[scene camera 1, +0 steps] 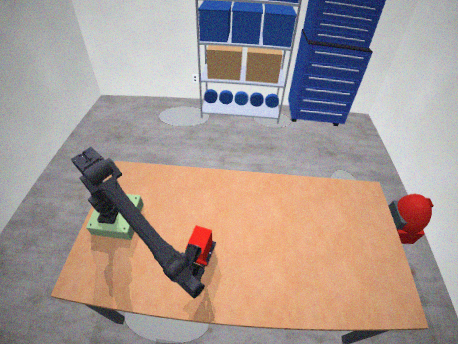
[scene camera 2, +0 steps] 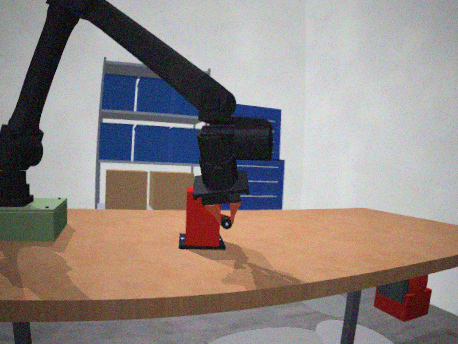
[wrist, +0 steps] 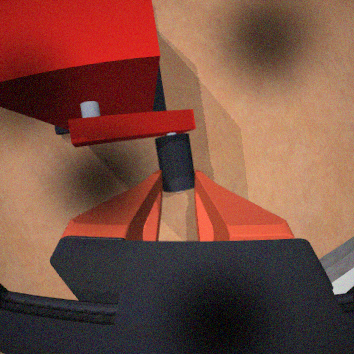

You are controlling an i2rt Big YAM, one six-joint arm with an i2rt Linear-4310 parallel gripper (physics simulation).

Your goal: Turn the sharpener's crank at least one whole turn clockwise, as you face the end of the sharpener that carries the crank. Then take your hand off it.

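Frame: origin at the arm's base, x left, y back, z up, level; metres.
Seen in the pictures: gripper, fingertip midpoint: (scene camera 1: 200, 270) (scene camera 2: 226, 222) (wrist: 177, 177); arm's base, link origin: (scene camera 1: 110, 212) (scene camera 2: 12, 203).
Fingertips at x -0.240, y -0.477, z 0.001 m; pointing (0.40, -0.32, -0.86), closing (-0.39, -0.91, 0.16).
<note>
Pixels of each thing's top centre, then the offset from my fingertips to it. "pt": a spot on its surface instead. Level surfaces: height alone.
- grey shaft, top centre: (wrist: 88, 112) dx +0.055, dy +0.032, dz +0.016 m
- black crank knob, surface spot: (wrist: 175, 162) (scene camera 2: 225, 217) pt dx +0.011, dy -0.001, dz +0.010 m
- wooden table, surface height: dz -0.071 m
The red sharpener (scene camera 1: 201, 237) (scene camera 2: 202, 220) (wrist: 85, 30) stands upright on its black base (scene camera 2: 200, 245) on the table. Its red crank arm (wrist: 132, 127) reaches from the grey shaft (wrist: 90, 109) to the right in the wrist view and looks about level. The black crank knob (scene camera 2: 226, 223) (wrist: 175, 162) sits at the arm's outer end. My gripper (scene camera 2: 228, 220) (wrist: 177, 177) points down at the crank end of the sharpener and is shut on the knob, with one orange finger on each side. In scene camera 1 the crank and fingertips are mostly hidden by the arm.
The wooden table (scene camera 1: 300, 250) (scene camera 2: 125, 280) carries my arm's green base block (scene camera 1: 111, 227) (scene camera 2: 30, 222) at its left. A red machine (scene camera 1: 414, 215) (scene camera 2: 405, 300) stands past the right edge. A shelf rack (scene camera 1: 200, 60) and a blue cabinet (scene camera 1: 325, 82) stand at the back wall.
</note>
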